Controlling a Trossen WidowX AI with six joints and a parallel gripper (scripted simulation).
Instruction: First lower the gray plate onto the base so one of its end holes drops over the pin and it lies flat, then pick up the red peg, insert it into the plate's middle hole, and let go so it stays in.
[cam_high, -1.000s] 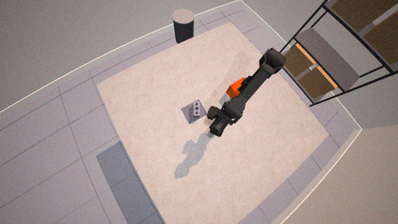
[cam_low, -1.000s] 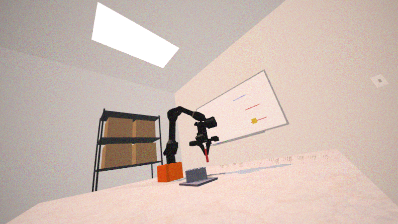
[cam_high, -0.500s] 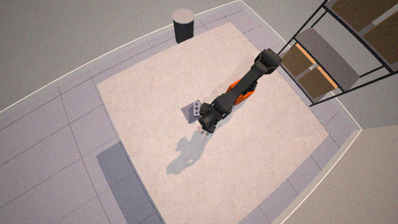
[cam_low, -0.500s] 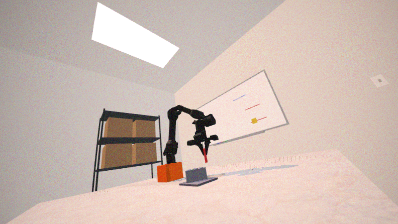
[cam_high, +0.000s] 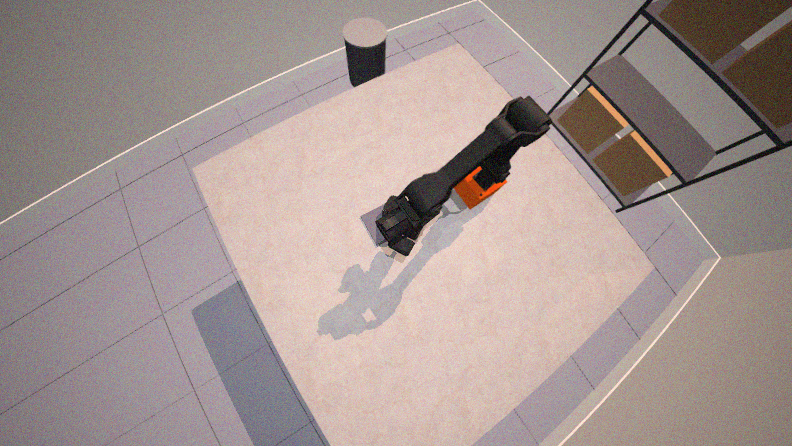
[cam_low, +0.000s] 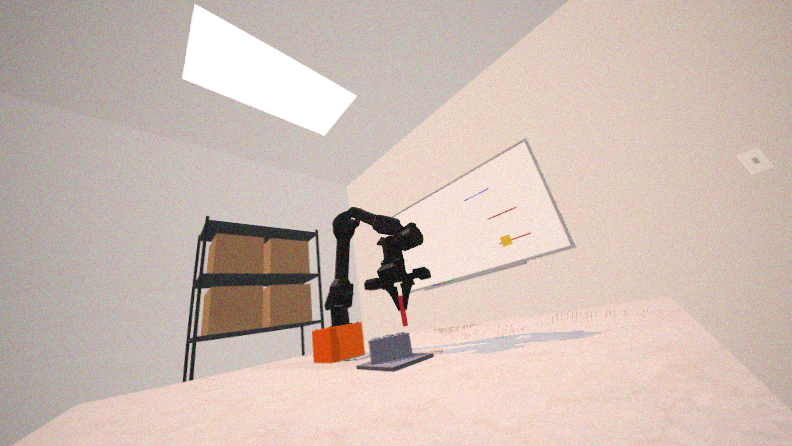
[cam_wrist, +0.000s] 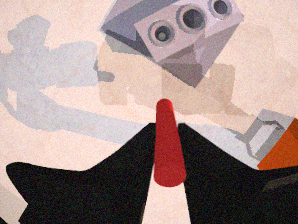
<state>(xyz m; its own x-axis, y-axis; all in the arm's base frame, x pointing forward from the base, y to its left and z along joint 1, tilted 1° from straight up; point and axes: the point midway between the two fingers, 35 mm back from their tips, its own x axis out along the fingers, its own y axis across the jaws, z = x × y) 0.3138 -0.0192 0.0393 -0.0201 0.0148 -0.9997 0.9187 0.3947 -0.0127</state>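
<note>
Now: gripper tip 1 cm short of the gray plate, 8 cm to the left of it and 7 cm above it. Also, from my gripper tip: red peg right at my gripper tip; dark base 2 cm ahead, 7 cm to the right, 10 cm below.
</note>
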